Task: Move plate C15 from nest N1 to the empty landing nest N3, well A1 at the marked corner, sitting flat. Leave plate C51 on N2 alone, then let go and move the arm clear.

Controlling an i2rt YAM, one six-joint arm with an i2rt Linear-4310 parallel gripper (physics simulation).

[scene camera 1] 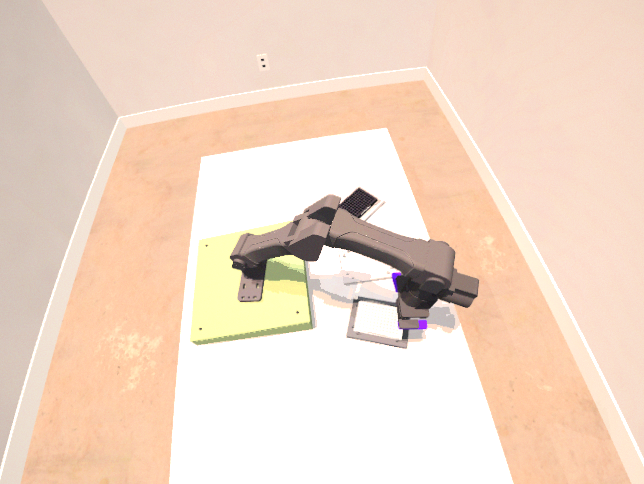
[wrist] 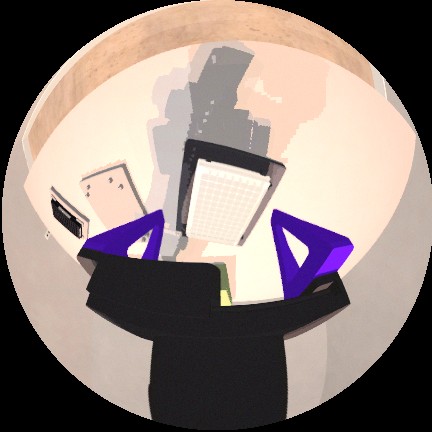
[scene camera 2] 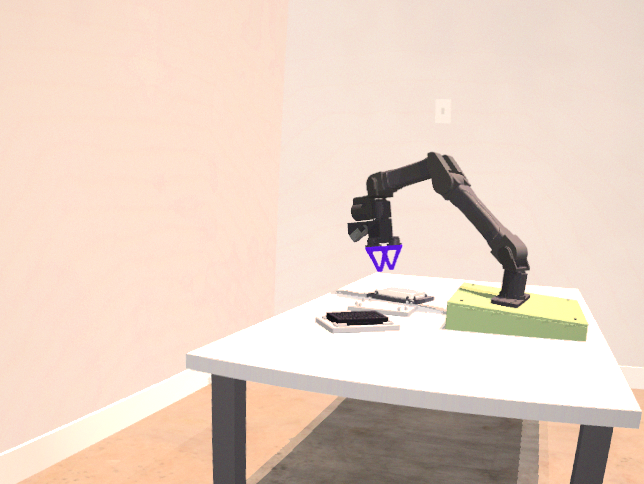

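Note:
A white well plate sits on a dark nest. An empty pale nest with small corner pegs lies beside it, partly under the arm in scene camera 1. A black well plate sits on the far pale nest. Plate and nest labels are not legible. My gripper is open and empty, pointing down above the table near the white plate. In the wrist view the white plate shows between and ahead of the purple fingertips.
The arm stands on a raised yellow-green base beside the nests. The arm passes above the empty nest in scene camera 1. The white table has its edge beyond the nests, and walls stand around it.

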